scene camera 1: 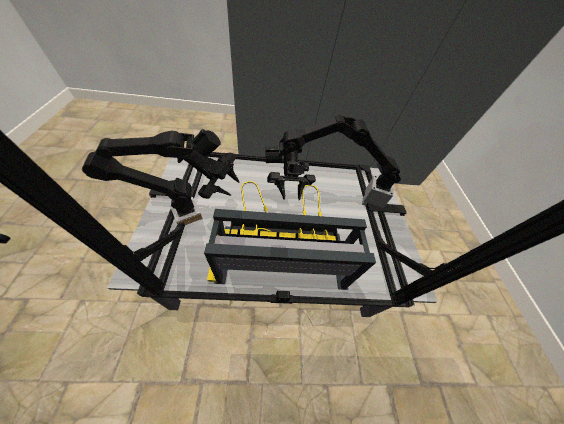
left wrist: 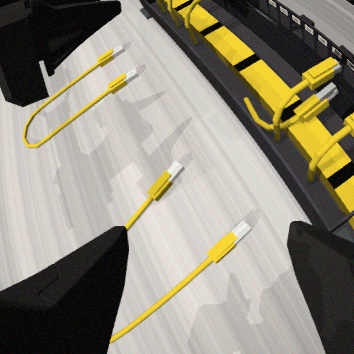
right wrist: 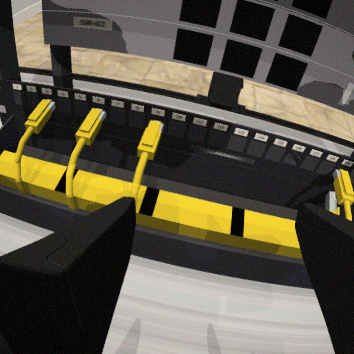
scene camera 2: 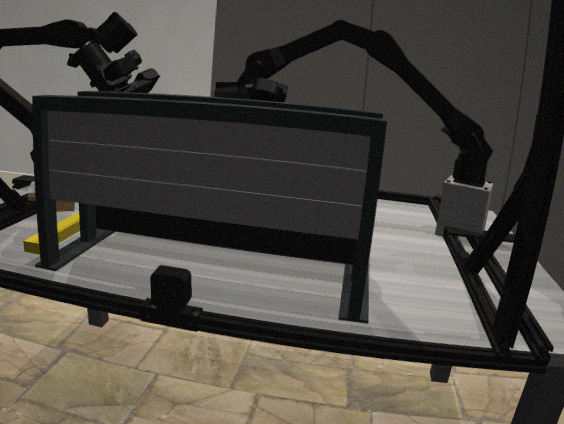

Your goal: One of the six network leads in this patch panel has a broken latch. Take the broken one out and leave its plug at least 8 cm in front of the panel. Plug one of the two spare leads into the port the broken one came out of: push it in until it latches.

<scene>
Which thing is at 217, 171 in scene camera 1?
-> My left gripper.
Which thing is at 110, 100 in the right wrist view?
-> A numbered port strip.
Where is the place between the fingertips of my right gripper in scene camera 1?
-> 291, 199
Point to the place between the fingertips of my right gripper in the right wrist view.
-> At 219, 212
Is my right gripper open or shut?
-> Open.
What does my right gripper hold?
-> Nothing.
</scene>
